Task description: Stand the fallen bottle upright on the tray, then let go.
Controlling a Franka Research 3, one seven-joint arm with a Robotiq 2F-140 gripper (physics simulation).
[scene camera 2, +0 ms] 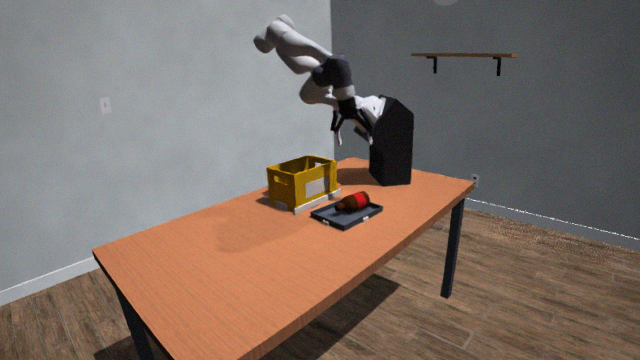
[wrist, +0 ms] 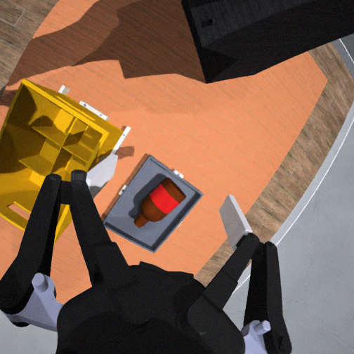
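Note:
A brown bottle [scene camera 2: 355,201] [wrist: 164,199] with a red label lies on its side in the grey tray [scene camera 2: 344,226] [wrist: 130,240]. In the wrist view its neck points to the lower left, and its base is toward the tray's upper right corner. My gripper [scene camera 2: 355,142] [wrist: 171,184] is wide open and empty. It hangs high above the table, well above the bottle and the tray, which show between its fingers in the wrist view.
A yellow crate [scene camera 2: 283,189] [wrist: 107,129] with inner dividers stands beside the tray, with pale strips along its base. The black robot pedestal [scene camera 2: 394,145] [wrist: 265,40] stands at the far end of the wooden table [scene camera 2: 240,280] [wrist: 240,135]. A shelf [scene camera 2: 465,55] is on the wall.

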